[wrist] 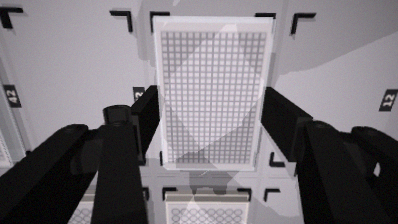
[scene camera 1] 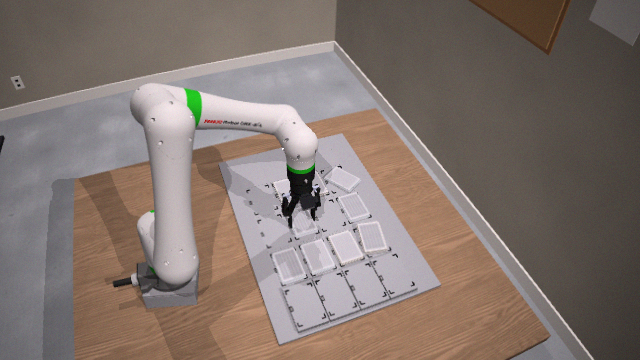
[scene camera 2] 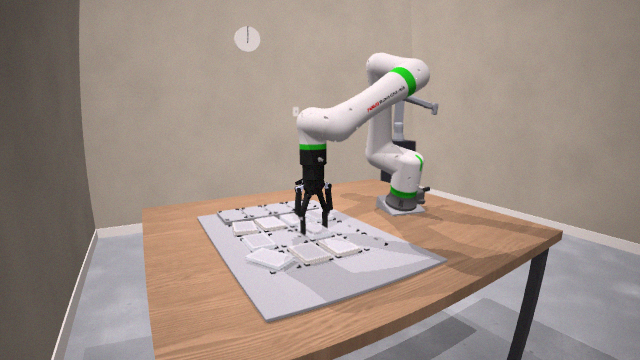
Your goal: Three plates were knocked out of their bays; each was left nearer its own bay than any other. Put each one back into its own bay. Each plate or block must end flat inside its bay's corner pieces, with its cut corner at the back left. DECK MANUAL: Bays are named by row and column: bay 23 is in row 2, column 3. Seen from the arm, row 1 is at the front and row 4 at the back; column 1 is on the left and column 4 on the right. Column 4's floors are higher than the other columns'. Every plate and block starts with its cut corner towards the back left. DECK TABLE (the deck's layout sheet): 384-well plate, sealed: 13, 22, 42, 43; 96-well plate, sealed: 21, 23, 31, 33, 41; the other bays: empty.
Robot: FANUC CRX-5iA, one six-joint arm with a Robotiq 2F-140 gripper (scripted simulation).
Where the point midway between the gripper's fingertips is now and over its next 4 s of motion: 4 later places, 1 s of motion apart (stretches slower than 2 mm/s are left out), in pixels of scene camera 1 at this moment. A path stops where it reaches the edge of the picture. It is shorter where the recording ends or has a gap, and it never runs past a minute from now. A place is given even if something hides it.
My gripper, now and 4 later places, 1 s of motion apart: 301,221; 301,221; 301,216; 314,201; 330,185
